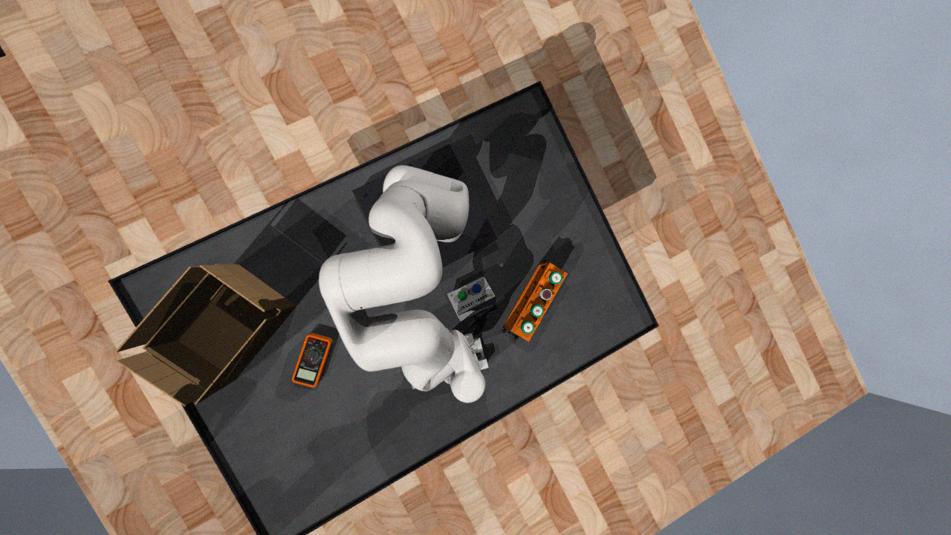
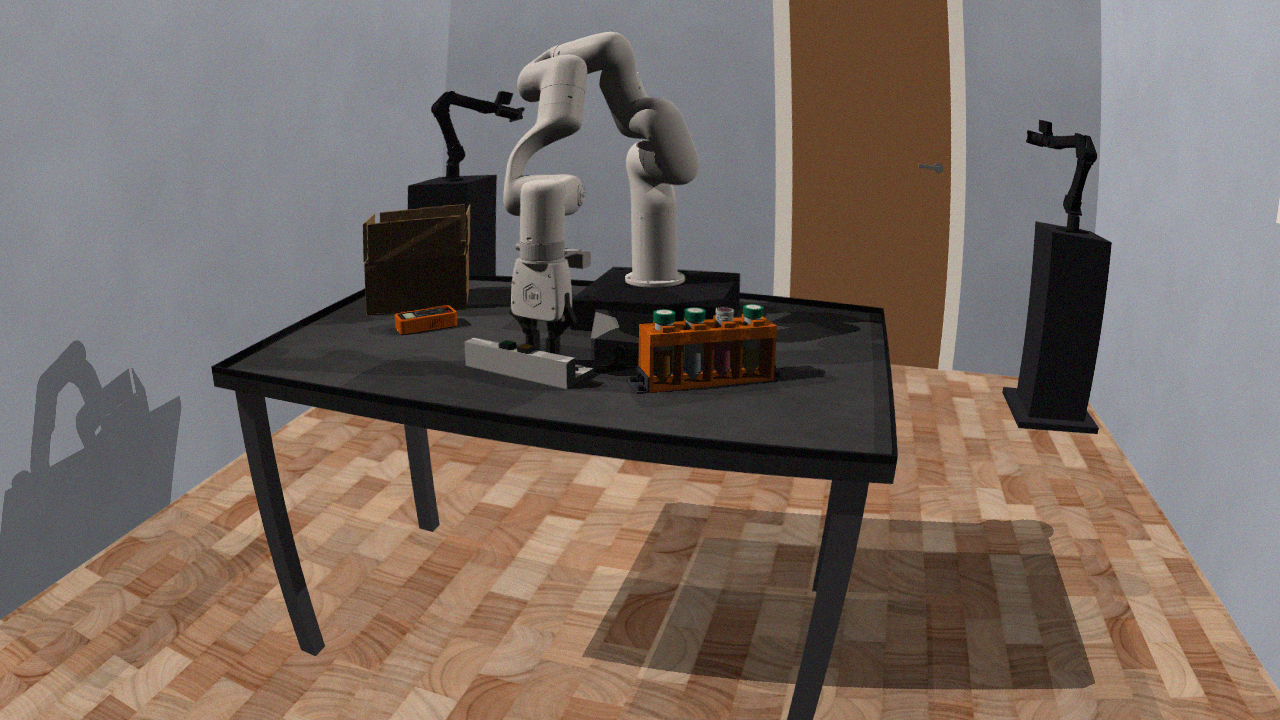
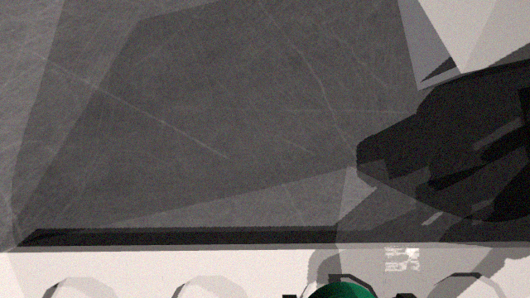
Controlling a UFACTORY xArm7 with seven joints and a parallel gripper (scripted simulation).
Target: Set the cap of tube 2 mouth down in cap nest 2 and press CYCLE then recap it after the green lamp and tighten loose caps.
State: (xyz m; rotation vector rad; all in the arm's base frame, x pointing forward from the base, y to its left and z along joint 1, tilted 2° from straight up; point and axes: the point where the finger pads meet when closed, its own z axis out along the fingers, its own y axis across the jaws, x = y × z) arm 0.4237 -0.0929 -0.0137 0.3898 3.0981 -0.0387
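My gripper is now 150 mm past the blue key, 140 mm to the right of it and 20 mm below it. The rest, counted from my hand: key housing 130 mm behind, 120 mm to the left, 10 mm above; raised table edge 230 mm ahead, 40 mm to the right, 40 mm below; green key 150 mm behind, 100 mm to the left, 20 mm above.
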